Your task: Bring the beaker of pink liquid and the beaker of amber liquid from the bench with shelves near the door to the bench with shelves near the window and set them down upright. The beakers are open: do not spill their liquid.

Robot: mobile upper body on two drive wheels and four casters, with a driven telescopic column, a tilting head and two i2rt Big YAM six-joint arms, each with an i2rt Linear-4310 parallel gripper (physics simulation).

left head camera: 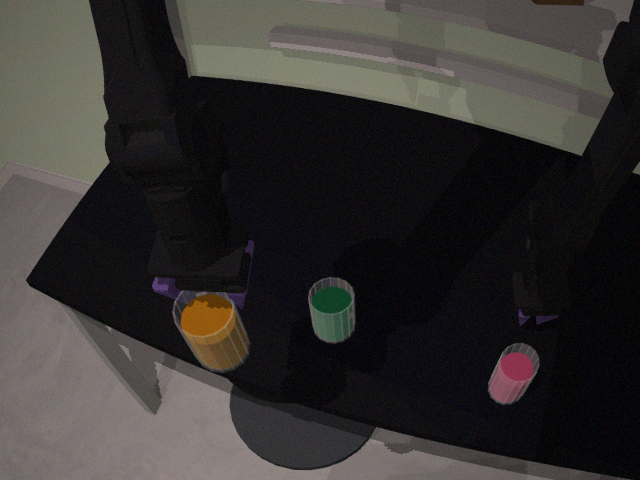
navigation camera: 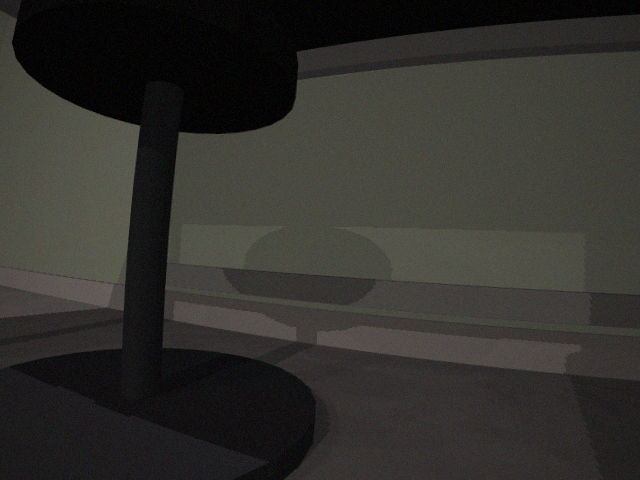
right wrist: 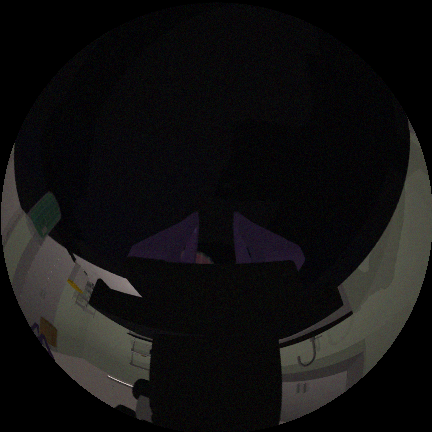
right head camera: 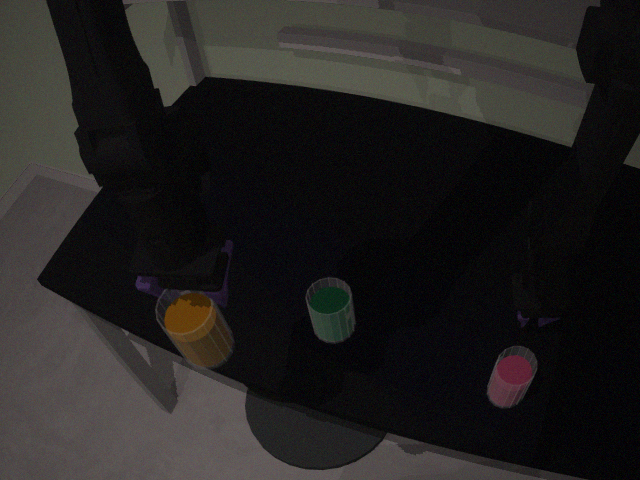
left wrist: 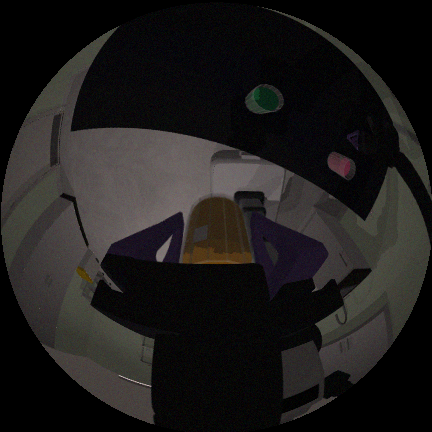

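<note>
The amber beaker (left head camera: 214, 338) (right head camera: 199, 333) (left wrist: 216, 235) is held about upright above the near left edge of the dark bench (left head camera: 361, 155) (right head camera: 336, 155) (left wrist: 175, 75). My left gripper (left head camera: 204, 295) (right head camera: 183, 293) (left wrist: 216, 217) is shut on it, one purple finger on each side. The pink beaker (left head camera: 513, 374) (right head camera: 511, 378) (left wrist: 341, 165) (right wrist: 203, 258) stands upright on the bench at the right. My right gripper (left head camera: 536, 319) (right head camera: 535, 320) (right wrist: 215, 217) is empty and nearly closed, a narrow gap between its fingers. It is beyond the pink beaker, apart from it in the head views.
A green beaker (left head camera: 332, 312) (right head camera: 330, 312) (left wrist: 265, 99) (right wrist: 46, 214) stands on the bench between the amber and pink beakers. A round stool (left head camera: 302, 434) (right head camera: 315, 436) (navigation camera: 149, 232) is by the bench's near edge. A pale rail (left head camera: 361, 54) (right head camera: 369, 54) runs behind the bench.
</note>
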